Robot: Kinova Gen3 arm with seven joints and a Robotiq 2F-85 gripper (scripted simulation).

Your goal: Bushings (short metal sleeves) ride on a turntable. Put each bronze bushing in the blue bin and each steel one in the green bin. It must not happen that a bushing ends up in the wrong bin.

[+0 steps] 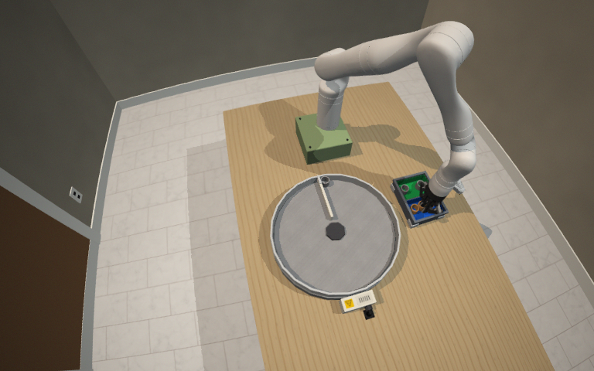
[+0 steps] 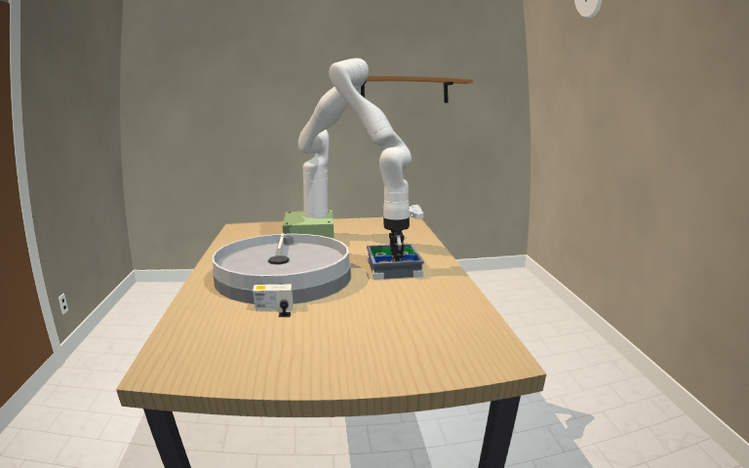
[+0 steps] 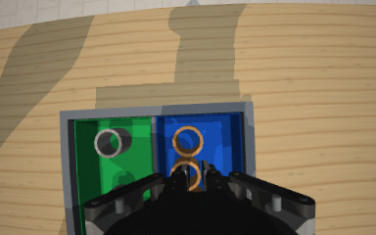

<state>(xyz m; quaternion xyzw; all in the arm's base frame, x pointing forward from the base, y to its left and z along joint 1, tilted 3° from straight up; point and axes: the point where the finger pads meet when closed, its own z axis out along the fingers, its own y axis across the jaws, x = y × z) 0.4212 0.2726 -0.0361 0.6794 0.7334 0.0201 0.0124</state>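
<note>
The blue bin lies 40 mm behind my hand, 10 mm to the right of it and 10 mm below it. The rest, counted from my hand: turntable: 350 mm to the right, 40 mm ahead, 20 mm above.
</note>
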